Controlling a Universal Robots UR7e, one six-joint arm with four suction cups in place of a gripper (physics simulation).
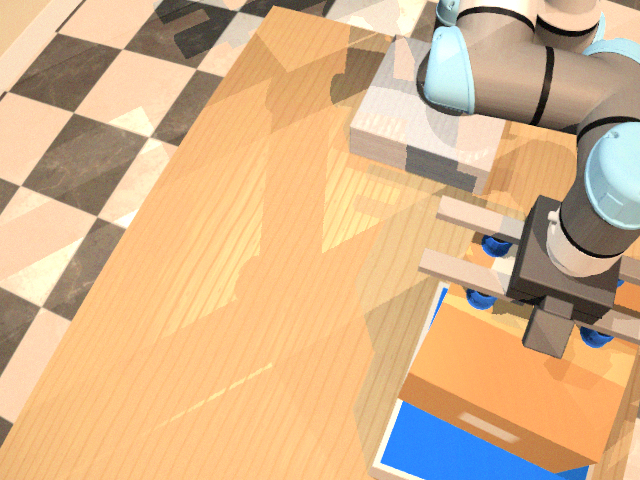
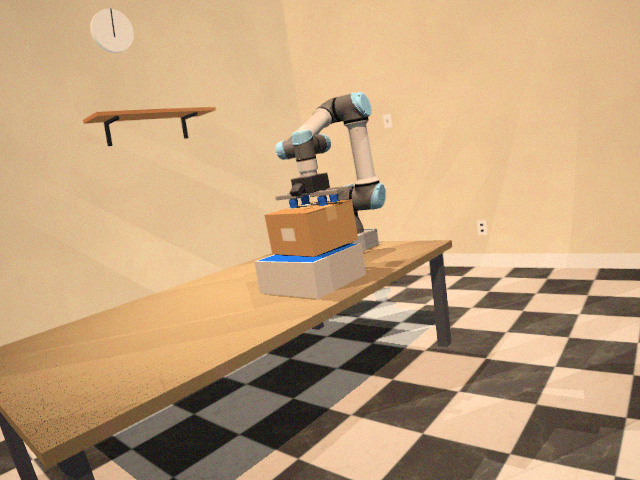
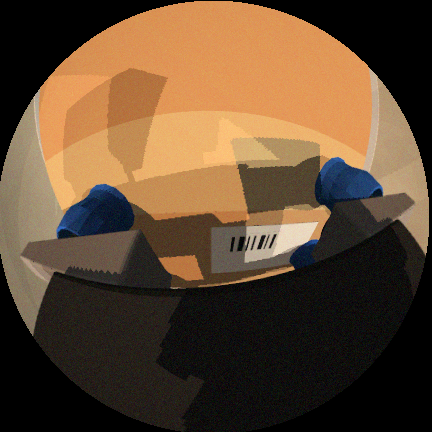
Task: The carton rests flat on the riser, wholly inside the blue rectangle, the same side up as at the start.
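Note:
The brown carton (image 1: pixel 485 362) (image 2: pixel 310 229) (image 3: pixel 217 80) lies flat over the blue rectangle (image 1: pixel 442 452) (image 2: pixel 304 258) on top of the white riser (image 1: pixel 389 429) (image 2: pixel 304 283). I cannot tell whether it touches the blue or hangs just above it. Blue shows along the carton's front and left side. A white label (image 1: pixel 489 427) (image 2: pixel 288 234) is on its side, and a barcode label (image 3: pixel 261 241) is on its top. My suction gripper (image 1: pixel 488 272) (image 2: pixel 313 200) (image 3: pixel 221 201) sits on the carton's top with its blue cups pressed against it, near one end.
The riser stands on a long wooden table (image 1: pixel 223 286) (image 2: pixel 175 324). The arm's grey base block (image 1: pixel 413 129) is behind the riser. A checkered floor lies past the table's edges. A wall shelf (image 2: pixel 147 114) and a clock (image 2: pixel 111 30) hang far off.

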